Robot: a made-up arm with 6 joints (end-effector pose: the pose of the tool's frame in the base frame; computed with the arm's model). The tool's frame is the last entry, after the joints. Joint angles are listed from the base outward.
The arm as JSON. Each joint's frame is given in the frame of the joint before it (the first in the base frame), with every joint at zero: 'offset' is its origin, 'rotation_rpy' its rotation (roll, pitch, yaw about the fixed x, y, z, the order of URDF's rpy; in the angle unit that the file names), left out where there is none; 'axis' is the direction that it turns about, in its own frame. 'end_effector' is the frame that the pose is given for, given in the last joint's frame.
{
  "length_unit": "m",
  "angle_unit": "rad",
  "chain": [
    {
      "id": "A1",
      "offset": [
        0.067,
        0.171,
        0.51
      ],
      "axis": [
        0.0,
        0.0,
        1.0
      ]
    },
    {
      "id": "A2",
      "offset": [
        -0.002,
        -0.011,
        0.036
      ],
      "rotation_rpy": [
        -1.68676,
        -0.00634,
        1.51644
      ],
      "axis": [
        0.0,
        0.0,
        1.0
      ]
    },
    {
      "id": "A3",
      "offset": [
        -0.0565,
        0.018,
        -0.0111
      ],
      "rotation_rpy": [
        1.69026,
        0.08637,
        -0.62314
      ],
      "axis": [
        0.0,
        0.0,
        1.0
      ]
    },
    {
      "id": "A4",
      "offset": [
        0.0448,
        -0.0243,
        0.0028
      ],
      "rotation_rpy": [
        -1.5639,
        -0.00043,
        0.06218
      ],
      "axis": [
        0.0,
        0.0,
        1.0
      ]
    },
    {
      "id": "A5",
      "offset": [
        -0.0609,
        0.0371,
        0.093
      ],
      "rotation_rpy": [
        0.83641,
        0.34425,
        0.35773
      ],
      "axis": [
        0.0,
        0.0,
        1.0
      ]
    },
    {
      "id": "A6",
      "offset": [
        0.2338,
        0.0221,
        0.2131
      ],
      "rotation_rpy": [
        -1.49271,
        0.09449,
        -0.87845
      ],
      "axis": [
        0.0,
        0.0,
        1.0
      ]
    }
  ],
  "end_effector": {
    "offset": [
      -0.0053,
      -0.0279,
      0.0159
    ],
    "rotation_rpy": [
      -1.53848,
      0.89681,
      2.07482
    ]
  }
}
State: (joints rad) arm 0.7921 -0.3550 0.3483 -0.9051 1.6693 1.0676
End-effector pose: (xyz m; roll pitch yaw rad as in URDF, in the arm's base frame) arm -0.1643 -0.1669 0.4512 1.4082 -0.1374 0.2808
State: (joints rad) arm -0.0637 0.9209 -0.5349 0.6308 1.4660 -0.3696
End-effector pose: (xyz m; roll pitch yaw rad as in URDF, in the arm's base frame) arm -0.2068 0.3709 0.4542 -0.1787 -0.1844 -0.7466
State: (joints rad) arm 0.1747 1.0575 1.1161 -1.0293 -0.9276 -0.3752
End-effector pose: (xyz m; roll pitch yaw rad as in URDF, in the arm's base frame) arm 0.0498 0.1909 0.8463 1.4482 1.0647 -1.2983
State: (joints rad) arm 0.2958 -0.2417 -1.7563 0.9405 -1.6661 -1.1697
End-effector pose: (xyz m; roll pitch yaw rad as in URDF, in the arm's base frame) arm 0.3998 0.1219 0.5680 2.5282 -0.5468 -2.6511
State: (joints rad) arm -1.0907 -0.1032 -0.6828 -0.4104 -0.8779 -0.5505
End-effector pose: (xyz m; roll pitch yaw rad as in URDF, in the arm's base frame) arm 0.0163 0.0534 0.8071 1.4061 1.1491 2.0965
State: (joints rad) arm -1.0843 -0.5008 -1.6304 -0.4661 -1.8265 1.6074
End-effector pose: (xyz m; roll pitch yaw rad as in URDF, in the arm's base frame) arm -0.2177 0.1137 0.6543 -0.1325 -0.6246 -0.1099
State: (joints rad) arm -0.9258 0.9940 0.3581 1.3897 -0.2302 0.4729
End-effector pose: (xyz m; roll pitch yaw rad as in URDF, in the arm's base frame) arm -0.0500 0.2675 0.3095 -2.4748 -1.4260 1.4724
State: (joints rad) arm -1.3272 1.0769 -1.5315 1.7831 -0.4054 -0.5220
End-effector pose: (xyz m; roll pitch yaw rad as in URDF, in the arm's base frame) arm 0.0070 0.0959 0.3077 -1.7940 -1.3936 -0.6574
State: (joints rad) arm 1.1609 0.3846 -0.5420 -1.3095 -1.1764 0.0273
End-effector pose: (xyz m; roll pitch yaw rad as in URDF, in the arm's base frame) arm 0.2277 0.0006 0.7379 -0.4159 0.7383 2.6847
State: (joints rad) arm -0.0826 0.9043 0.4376 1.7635 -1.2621 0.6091
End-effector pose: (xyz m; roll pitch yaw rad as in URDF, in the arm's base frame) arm -0.0275 0.3036 0.3484 2.5185 -0.8258 -2.1375
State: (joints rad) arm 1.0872 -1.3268 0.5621 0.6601 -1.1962 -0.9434
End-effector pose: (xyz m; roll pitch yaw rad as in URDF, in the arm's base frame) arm 0.1292 -0.0657 0.6557 -1.6081 0.8749 1.0617
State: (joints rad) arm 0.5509 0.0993 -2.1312 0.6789 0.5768 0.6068
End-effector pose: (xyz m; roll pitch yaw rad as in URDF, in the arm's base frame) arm 0.2546 0.4388 0.4335 -0.5748 -0.8127 -1.7548
